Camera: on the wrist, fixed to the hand. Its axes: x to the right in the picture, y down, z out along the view.
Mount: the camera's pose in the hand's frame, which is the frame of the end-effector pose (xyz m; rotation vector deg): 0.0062 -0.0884 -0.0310 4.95 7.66 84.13
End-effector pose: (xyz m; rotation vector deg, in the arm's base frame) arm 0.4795 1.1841 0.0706 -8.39 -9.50 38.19
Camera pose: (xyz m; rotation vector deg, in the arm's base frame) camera 0.5436 1.1168 0.0576 -12.60 8.10 121.23
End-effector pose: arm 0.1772 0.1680 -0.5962 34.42 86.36 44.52
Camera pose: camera 0.1527 0.1130 -0.6682 102.83 58.40 106.09
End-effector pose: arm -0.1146 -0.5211 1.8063 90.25 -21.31 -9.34
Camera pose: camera -0.0867 -0.4939 1.7209 60.03 -75.57 62.04
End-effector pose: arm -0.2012 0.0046 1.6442 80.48 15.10 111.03
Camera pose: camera -0.1920 0.0798 1.5887 -68.01 36.75 -127.66
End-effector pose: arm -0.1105 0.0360 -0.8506 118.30 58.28 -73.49
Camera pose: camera -0.1634 0.1134 -0.8453 120.47 -33.26 -21.16
